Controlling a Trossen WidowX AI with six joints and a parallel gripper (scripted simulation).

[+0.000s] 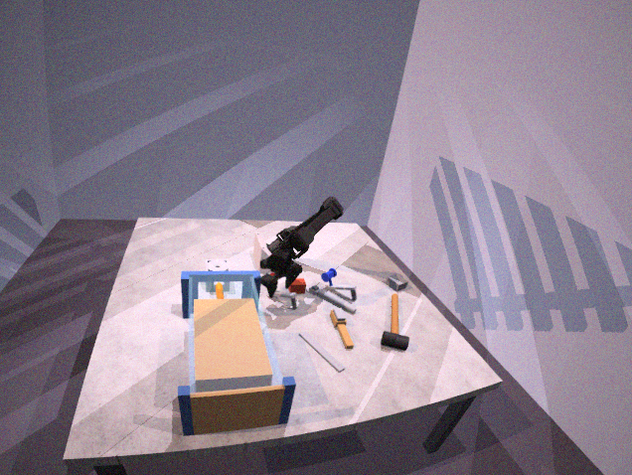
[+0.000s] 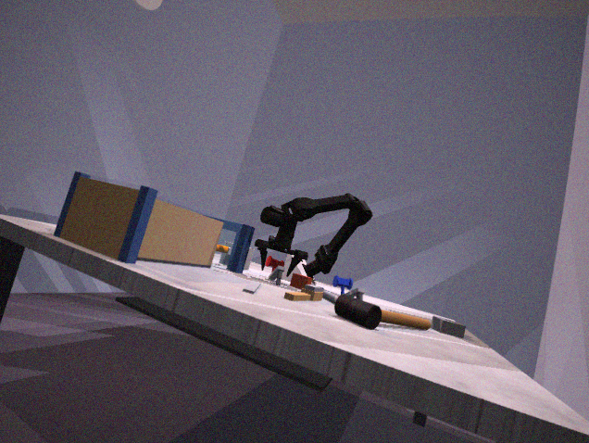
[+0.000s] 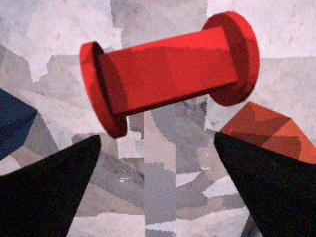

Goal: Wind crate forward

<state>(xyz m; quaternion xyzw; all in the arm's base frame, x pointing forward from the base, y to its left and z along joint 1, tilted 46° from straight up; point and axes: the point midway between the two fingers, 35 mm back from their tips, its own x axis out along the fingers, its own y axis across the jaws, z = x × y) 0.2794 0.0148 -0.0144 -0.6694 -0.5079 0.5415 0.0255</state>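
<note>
My gripper tip is now 10 mm below the winch handle. The rest, counted from my gripper tip: red winch handle grip: 30 mm to the right, 30 mm behind, 20 mm above; pale winch body: 240 mm to the right, 90 mm behind, 10 mm above; wooden brush: 200 mm to the left, 180 mm ahead, 10 mm below.
</note>
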